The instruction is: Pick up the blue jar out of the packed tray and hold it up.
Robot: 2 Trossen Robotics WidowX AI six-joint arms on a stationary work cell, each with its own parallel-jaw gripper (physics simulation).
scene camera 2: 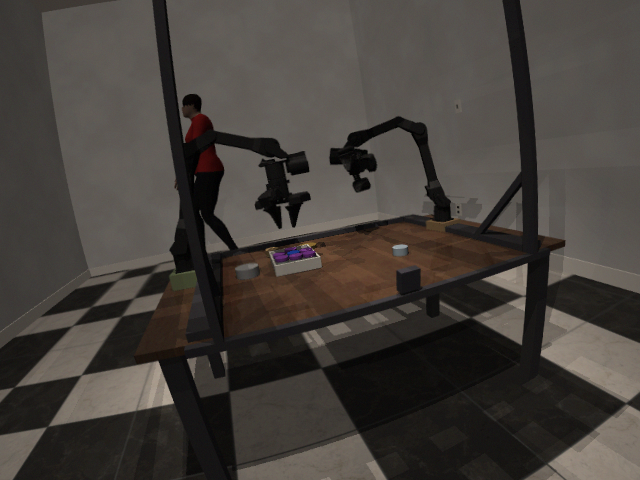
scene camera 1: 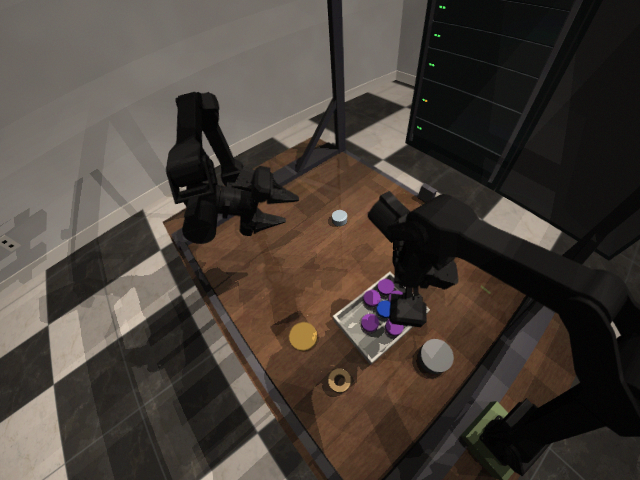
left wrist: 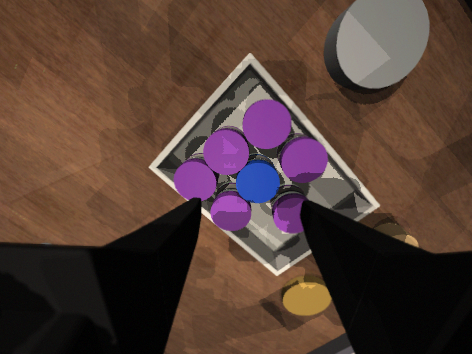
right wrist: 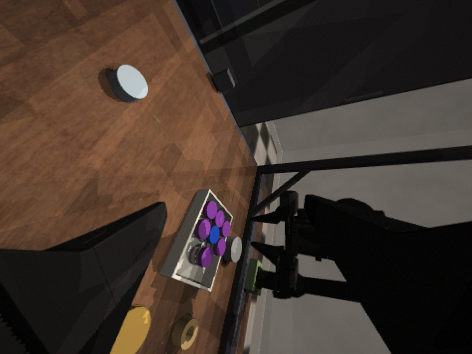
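Pixels of known places: left gripper, fingertip midpoint: (scene camera 2: pixel 287 228) (scene camera 1: pixel 400 291) (left wrist: pixel 251 207) (right wrist: pixel 250 230); right gripper, fingertip midpoint: (scene camera 2: pixel 353 181) (scene camera 1: pixel 291 210) (right wrist: pixel 236 204); left arm's base, link origin: (scene camera 2: pixel 187 269) (scene camera 1: pixel 501 439) (right wrist: pixel 259 277); right arm's base, link origin: (scene camera 2: pixel 443 219).
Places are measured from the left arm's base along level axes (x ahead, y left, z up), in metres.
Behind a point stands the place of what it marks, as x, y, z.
Note:
The blue jar (scene camera 1: pixel 383 308) {0.355, -0.004, -0.006} (scene camera 2: pixel 293 252) {0.351, -0.014, -0.006} (left wrist: pixel 258 181) {0.350, -0.010, -0.006} (right wrist: pixel 214 234) {0.353, -0.008, -0.006} stands in the pale tray (scene camera 1: pixel 352 339) {0.344, 0.101, -0.015} (scene camera 2: pixel 297 266) {0.349, -0.095, -0.030} (left wrist: pixel 200 111) {0.345, -0.093, -0.015} (right wrist: pixel 184 238) {0.420, 0.033, -0.025}, with several purple-topped jars (left wrist: pixel 267 124) {0.309, -0.044, -0.006} close around it. My left gripper (scene camera 2: pixel 287 225) {0.342, -0.030, 0.079} (left wrist: pixel 251 207) {0.342, -0.030, 0.079} (right wrist: pixel 250 230) {0.342, -0.030, 0.079} is partly open and empty, pointing down well above the tray. In the left wrist view the tray lies turned like a diamond, and one fingertip overlaps a purple jar below right of the blue one. My right gripper (scene camera 1: pixel 291 209) {0.605, 0.067, 0.186} (right wrist: pixel 236 204) {0.605, 0.067, 0.186} is wide open and empty, raised far from the tray.
A grey cylinder (scene camera 1: pixel 436 355) {0.196, -0.028, -0.020} (scene camera 2: pixel 247 270) {0.198, -0.067, -0.022} (left wrist: pixel 385 45) {0.196, -0.025, -0.020} stands near the tray. A yellow disc (scene camera 1: pixel 302 335) {0.430, 0.191, -0.038} (left wrist: pixel 306 298) {0.427, 0.187, -0.038} and a tan ring (scene camera 1: pixel 330 381) {0.300, 0.198, -0.025} lie on its other side. A light blue cylinder (scene camera 1: pixel 339 217) {0.670, -0.110, -0.026} (scene camera 2: pixel 400 250) {0.666, -0.138, -0.031} stands farther off. A dark box (scene camera 2: pixel 408 279) {0.554, -0.418, -0.013} sits at the table edge.

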